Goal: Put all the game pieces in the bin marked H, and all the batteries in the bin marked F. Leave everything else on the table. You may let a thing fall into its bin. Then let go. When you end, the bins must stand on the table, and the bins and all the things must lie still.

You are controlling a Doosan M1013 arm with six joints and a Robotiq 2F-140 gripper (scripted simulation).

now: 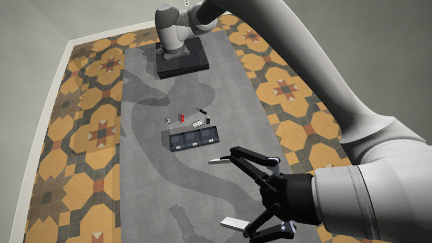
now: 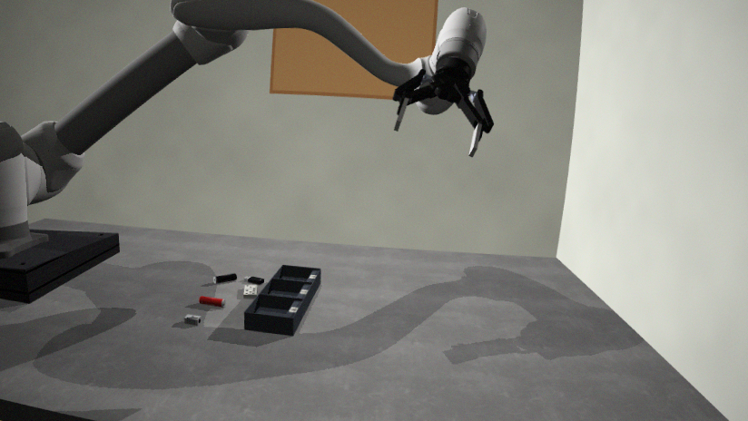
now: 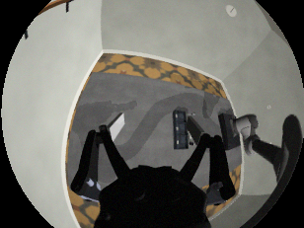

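My gripper is now 31 cm above the black three-compartment bin, 26 cm past it and 2 cm to the left of it. Also, from my hand: black battery 40 cm behind, 32 cm below, 8 cm to the left; white domino 34 cm behind, 32 cm below, 2 cm to the left; red battery 40 cm behind, 32 cm below, 4 cm to the right.
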